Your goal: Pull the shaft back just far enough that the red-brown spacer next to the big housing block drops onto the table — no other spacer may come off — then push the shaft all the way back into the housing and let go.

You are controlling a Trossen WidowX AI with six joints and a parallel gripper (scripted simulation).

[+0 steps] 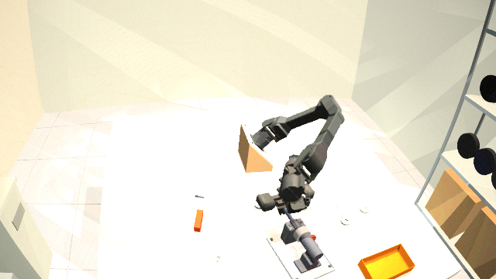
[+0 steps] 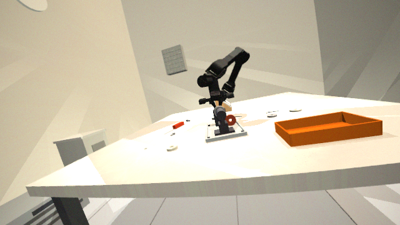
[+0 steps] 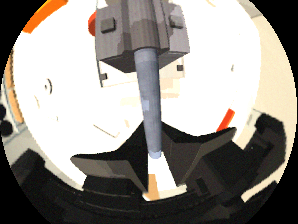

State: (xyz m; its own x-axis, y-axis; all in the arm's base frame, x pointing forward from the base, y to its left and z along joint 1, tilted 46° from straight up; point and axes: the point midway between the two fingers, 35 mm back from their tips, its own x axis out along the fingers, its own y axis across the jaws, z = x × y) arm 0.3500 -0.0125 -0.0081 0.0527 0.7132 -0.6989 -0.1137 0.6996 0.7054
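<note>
My gripper tip is 70 mm short of the grey-blue shaft, 10 mm to the right of it and 30 mm below it. From my gripper tip the other things lie so: red-brown spacer: 130 mm ahead, 60 mm to the left, 10 mm below; then orange tray: 340 mm ahead, 300 mm to the left, 40 mm below.
</note>
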